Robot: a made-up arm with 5 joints.
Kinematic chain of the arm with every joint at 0, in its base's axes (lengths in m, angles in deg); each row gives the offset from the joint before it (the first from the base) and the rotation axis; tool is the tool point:
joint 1: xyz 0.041 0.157 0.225 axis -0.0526 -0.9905 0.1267
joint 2: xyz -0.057 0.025 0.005 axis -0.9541 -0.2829 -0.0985
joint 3: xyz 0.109 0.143 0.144 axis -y
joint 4: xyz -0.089 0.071 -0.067 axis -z
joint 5: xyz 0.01 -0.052 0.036 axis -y
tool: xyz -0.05 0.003 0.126
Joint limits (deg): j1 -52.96..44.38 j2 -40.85..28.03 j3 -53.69..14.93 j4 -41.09..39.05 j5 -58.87..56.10
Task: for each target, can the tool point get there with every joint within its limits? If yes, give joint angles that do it. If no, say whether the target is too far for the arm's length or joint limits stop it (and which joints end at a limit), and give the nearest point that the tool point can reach.
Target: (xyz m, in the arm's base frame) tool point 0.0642 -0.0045 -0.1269
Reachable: no: joint limits stop it (at a limit: joint 1, joint 2, joint 3, joint 5) | nearest point -0.0799 0.3308 0.1273 | short by 0.445 m
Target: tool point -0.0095 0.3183 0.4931
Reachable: yes | joints 7.47 -5.82 -5.56 18.05 -27.59
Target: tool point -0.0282 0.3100 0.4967
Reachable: yes | joints 31.44 -7.43 -47.41 21.41 -39.67
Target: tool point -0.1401 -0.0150 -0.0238
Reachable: no: joint limits stop it (at a limit: joint 1, joint 2, joint 3, joint 5) | nearest point -0.1391 0.1918 0.2720 | short by 0.361 m
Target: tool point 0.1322 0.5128 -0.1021
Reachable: no: joint limits stop it (at a limit: joint 1, joint 2, joint 3, joint 4, joint 5) | nearest point -0.0527 0.4317 0.0711 | short by 0.266 m
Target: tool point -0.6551 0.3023 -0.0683
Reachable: no: too far | nearest point -0.2295 0.3624 0.2363 | short by 0.527 m
